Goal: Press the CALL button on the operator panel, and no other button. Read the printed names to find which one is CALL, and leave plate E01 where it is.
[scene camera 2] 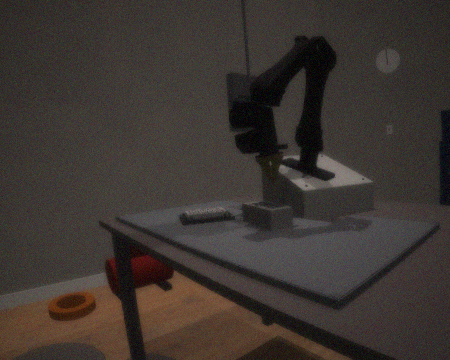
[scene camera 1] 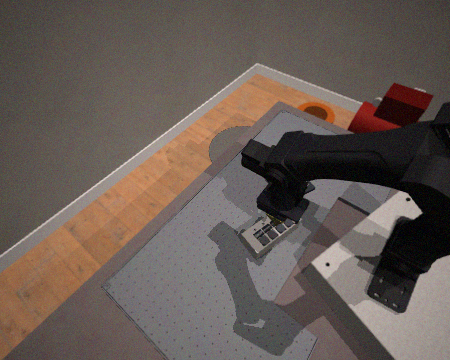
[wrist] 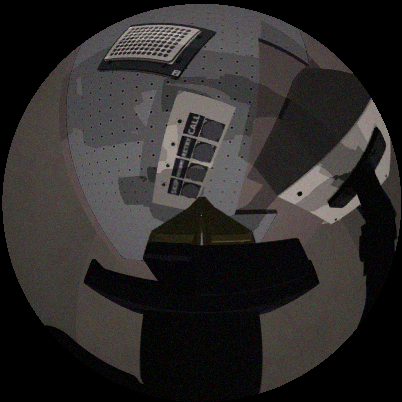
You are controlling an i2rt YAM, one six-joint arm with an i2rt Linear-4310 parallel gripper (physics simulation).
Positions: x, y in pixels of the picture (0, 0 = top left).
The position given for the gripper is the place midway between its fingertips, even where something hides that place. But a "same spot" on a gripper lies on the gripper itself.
gripper: scene camera 2; scene camera 1; wrist 201, 201
same spot on gripper: [scene camera 1: 276, 218] = [scene camera 2: 279, 153]
